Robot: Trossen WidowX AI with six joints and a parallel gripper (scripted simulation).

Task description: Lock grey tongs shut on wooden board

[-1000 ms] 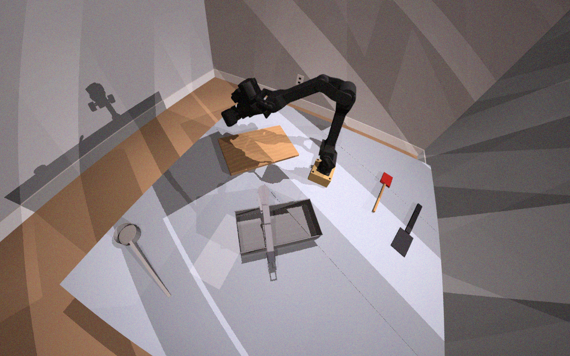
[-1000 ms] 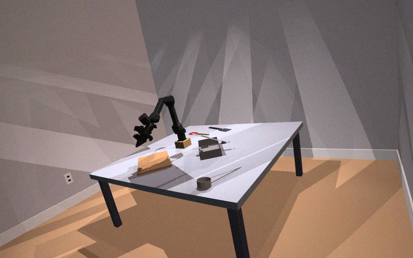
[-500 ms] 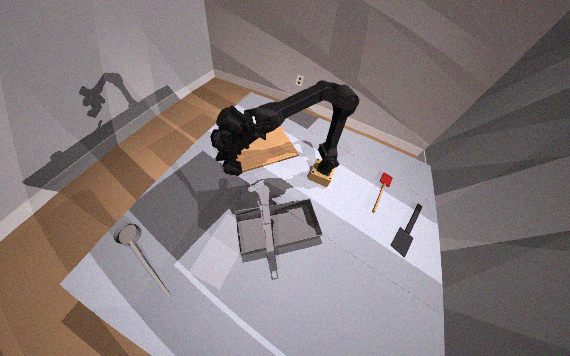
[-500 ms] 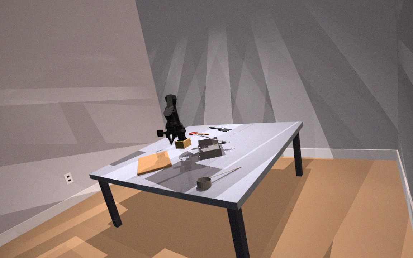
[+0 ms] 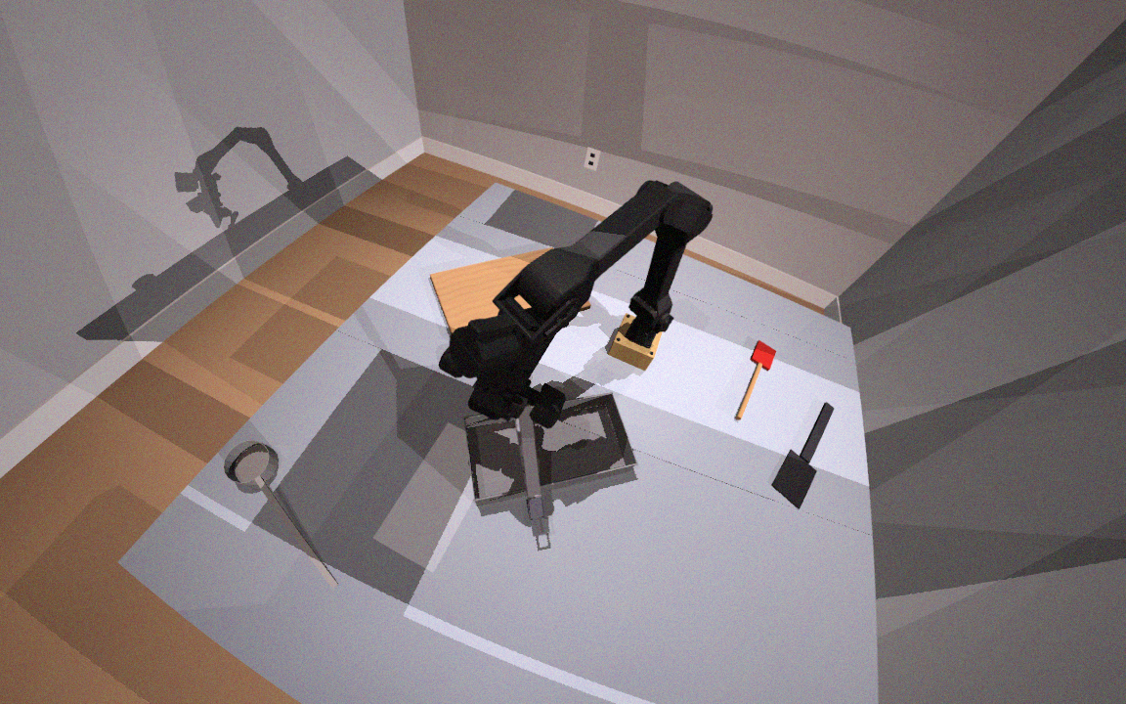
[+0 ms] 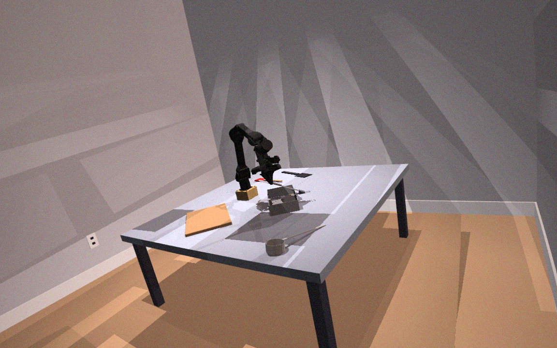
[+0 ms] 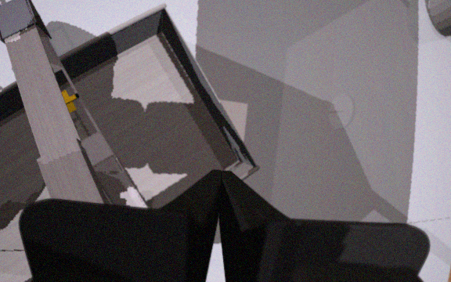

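My gripper tip is now 4 cm past the roasting tin, 11 cm to the right of it and 12 cm above it. The rest, counted from my gripper tip: yellow piece 2 cm ahead, 10 cm to the left, 9 cm below; wooden board 36 cm behind, 18 cm to the right, 14 cm below; black spatula 34 cm behind, 65 cm to the left, 15 cm below.
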